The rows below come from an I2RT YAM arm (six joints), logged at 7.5 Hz.
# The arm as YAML. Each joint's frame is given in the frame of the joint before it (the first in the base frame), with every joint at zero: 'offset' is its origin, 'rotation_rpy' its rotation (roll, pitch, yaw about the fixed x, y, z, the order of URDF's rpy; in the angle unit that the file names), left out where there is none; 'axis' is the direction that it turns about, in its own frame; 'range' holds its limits. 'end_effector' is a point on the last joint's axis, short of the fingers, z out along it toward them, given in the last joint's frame.
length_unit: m
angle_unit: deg
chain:
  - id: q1
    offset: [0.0, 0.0, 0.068]
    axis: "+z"
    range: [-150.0, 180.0]
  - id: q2
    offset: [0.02, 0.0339, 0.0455]
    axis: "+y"
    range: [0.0, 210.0]
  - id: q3
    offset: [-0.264, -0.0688, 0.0]
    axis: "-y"
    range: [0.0, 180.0]
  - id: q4
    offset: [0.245, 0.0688, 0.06]
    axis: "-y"
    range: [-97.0, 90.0]
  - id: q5
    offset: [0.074, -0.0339, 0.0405]
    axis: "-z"
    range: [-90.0, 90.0]
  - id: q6
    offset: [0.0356, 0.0, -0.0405]
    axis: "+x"
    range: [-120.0, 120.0]
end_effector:
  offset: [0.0, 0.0, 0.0]
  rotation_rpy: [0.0, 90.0, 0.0]
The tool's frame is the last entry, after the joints.
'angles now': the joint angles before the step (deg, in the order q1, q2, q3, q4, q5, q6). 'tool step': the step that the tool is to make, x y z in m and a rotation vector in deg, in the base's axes. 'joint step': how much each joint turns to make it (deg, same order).
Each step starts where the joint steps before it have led.
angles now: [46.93 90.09 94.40 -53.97 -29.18 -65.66]
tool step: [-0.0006 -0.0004 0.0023 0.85 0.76 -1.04]
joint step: [0.01 -0.36 -0.09 0.70 -0.17 1.76]
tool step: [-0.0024 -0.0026 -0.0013 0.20 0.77 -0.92]
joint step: [0.00 -0.96 -1.33 0.64 0.09 1.33]
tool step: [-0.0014 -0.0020 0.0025 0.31 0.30 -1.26]
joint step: [-0.01 -0.62 -0.18 0.26 0.51 1.39]
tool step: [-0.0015 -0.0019 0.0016 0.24 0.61 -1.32]
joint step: [0.01 -0.61 -0.33 0.24 0.45 1.58]
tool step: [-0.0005 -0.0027 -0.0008 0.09 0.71 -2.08]
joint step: [-0.18 -0.78 -1.05 0.78 0.87 2.02]
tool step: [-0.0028 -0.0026 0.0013 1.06 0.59 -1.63]
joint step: [0.08 -1.25 -1.26 1.43 0.36 2.29]
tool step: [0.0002 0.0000 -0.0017 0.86 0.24 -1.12]
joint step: [0.00 -0.51 -1.22 1.84 0.26 1.49]
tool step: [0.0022 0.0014 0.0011 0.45 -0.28 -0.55]
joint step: [-0.09 0.34 0.35 0.70 0.26 0.44]
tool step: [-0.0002 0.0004 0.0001 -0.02 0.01 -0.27]
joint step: [0.10 0.00 0.00 0.10 0.28 0.28]
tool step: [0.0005 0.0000 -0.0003 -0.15 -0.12 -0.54]
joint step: [-0.01 0.01 -0.07 0.16 0.51 0.25]
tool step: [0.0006 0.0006 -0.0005 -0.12 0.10 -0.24]
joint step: [0.01 0.17 0.07 0.03 0.19 0.19]
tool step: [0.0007 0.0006 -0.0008 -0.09 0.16 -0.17]
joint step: [-0.01 0.18 0.01 0.07 0.08 0.17]
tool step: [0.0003 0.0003 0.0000 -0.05 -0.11 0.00]
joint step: [0.01 0.09 0.08 0.01 0.08 -0.09]
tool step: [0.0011 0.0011 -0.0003 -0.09 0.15 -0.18]
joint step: [0.00 0.34 0.28 -0.03 0.10 0.18]
